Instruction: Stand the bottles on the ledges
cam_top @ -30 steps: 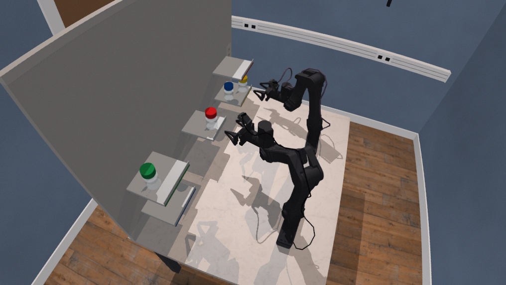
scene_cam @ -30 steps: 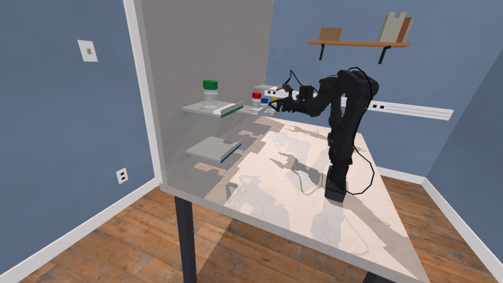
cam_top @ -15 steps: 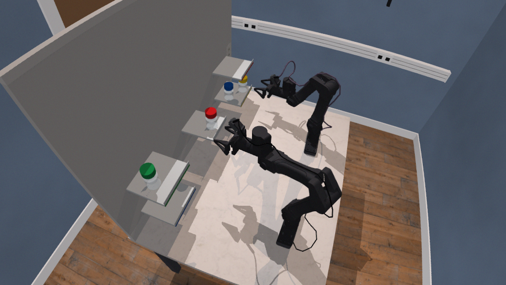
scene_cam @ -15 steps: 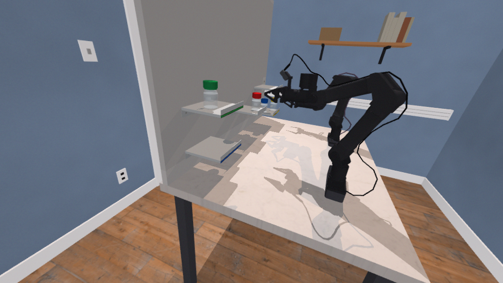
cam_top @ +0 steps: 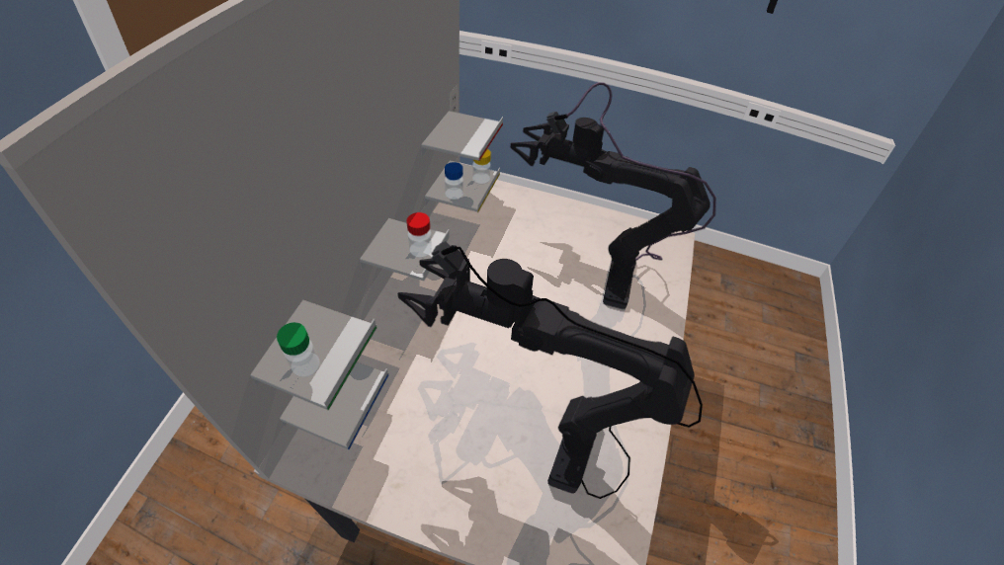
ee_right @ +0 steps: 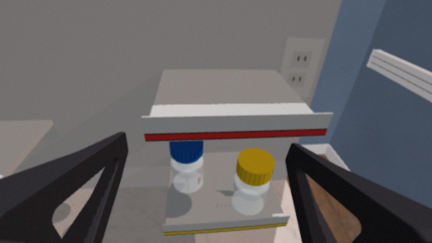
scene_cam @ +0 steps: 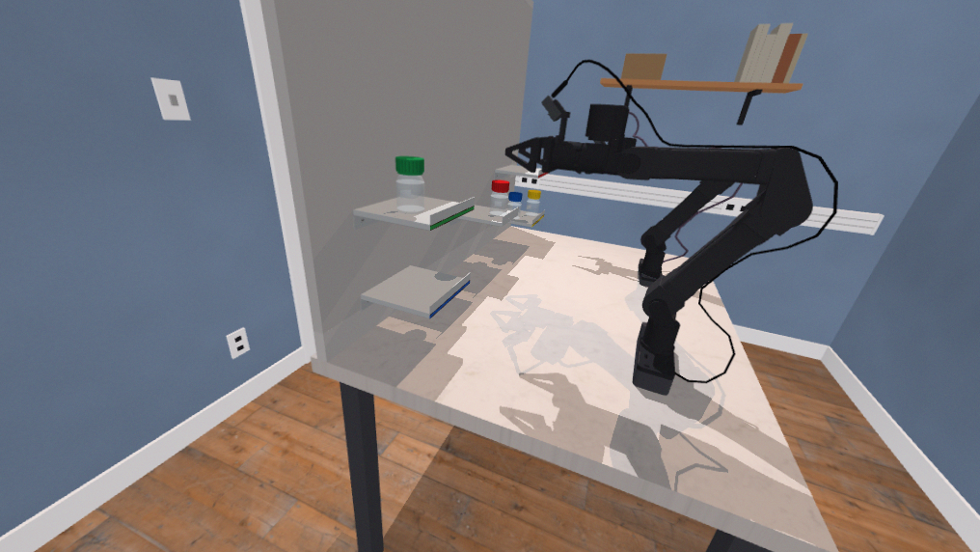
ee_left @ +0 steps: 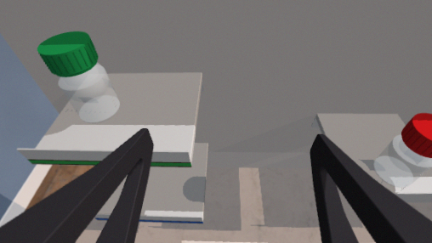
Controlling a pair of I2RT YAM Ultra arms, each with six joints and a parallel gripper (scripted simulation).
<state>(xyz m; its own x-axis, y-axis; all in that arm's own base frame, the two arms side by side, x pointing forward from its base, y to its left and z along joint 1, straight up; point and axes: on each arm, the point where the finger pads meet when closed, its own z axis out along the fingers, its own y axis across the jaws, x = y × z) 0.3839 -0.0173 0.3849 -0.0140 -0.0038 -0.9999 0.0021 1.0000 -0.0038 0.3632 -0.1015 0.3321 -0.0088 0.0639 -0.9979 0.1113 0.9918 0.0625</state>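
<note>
Right now my right hand is 14 cm short of the red-capped bottle, 36 cm to the right of it and 10 cm above it. Round my right hand: blue-capped bottle: 19 cm ahead, 2 cm to the left, 20 cm below; grey wall panel: 28 cm ahead, 37 cm to the left, 10 cm above; yellow-capped bottle: 14 cm ahead, 8 cm to the right, 20 cm below.
</note>
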